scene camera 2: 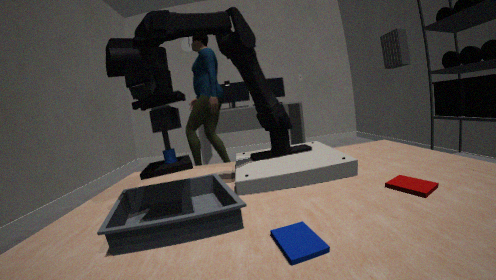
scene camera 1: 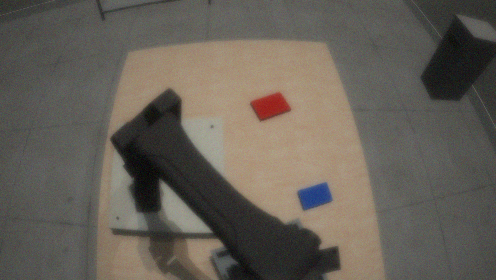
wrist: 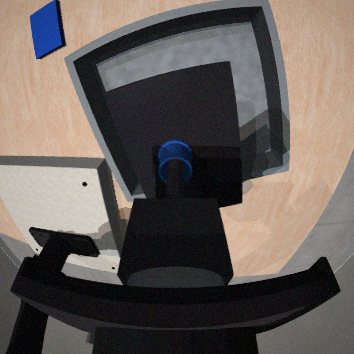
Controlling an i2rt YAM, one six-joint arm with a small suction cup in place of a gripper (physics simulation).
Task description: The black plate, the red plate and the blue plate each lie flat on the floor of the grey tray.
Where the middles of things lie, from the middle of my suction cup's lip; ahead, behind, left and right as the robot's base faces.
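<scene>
Black plate (wrist: pixel 196 104): 10 mm to the right of my suction cup and 20 mm below it. Counted from my suction cup as well, the grey tray (scene camera 2: pixel 148 217) is 100 mm below, 30 mm ahead and 10 mm to the right, while the blue plate (scene camera 2: pixel 298 242) is 200 mm to the left, 180 mm ahead and 120 mm below. Relative to the red plate (scene camera 2: pixel 414 186), my suction cup is 500 mm to the right, 120 mm above and 110 mm short of it.
</scene>
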